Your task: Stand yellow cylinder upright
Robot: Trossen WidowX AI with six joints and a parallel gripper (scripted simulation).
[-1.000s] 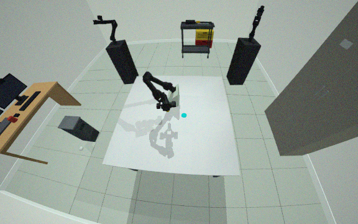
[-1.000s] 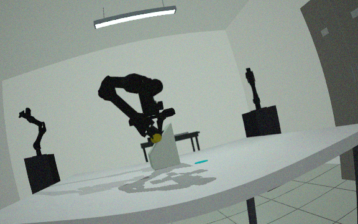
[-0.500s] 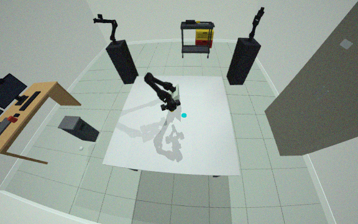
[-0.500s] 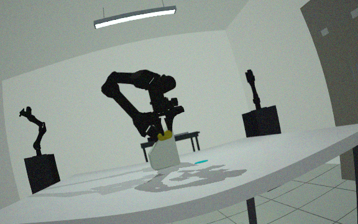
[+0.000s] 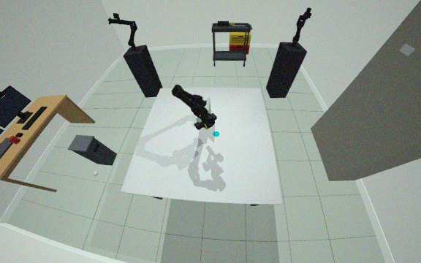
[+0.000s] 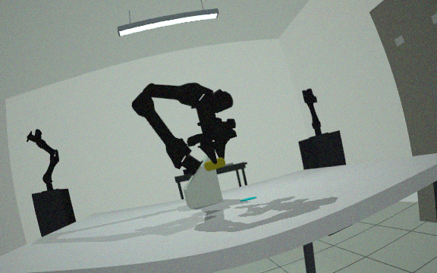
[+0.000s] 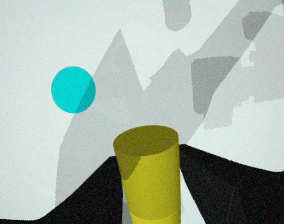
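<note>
My gripper tip is now 2 cm past the cyan circle, 8 cm to the right of it and 15 cm above it. Round my gripper tip: yellow cylinder: 2 cm behind, 1 cm to the right.
</note>
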